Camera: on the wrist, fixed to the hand. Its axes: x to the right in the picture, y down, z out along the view.
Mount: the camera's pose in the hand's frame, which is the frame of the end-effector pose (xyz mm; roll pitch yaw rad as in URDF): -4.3 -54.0 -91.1 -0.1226 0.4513 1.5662
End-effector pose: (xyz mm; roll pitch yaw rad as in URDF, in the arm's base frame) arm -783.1 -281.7 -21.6 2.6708 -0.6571 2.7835
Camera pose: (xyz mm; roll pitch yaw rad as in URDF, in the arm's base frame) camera -778.8 -378.8 20.7 -2.3578 -0.6860 0.5378
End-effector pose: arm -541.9 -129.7 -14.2 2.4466 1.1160 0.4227
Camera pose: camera -555.6 -26.4 5.2 1.6486 -0.4078 -0.0426
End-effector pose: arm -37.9 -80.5 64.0 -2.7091 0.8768 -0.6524
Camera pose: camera 30.8 -119.4 134.7 2.1441 -0.0089 -2.2061
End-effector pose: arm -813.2 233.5 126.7 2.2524 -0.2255 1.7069
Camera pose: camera -916.0 211.7 140.8 -2.4832 -1.2528 -0.6162
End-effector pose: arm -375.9 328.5 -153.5 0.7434 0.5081 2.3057
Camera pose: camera -355.8 273.6 -241.9 0.4070 -0.2522 -2.5556
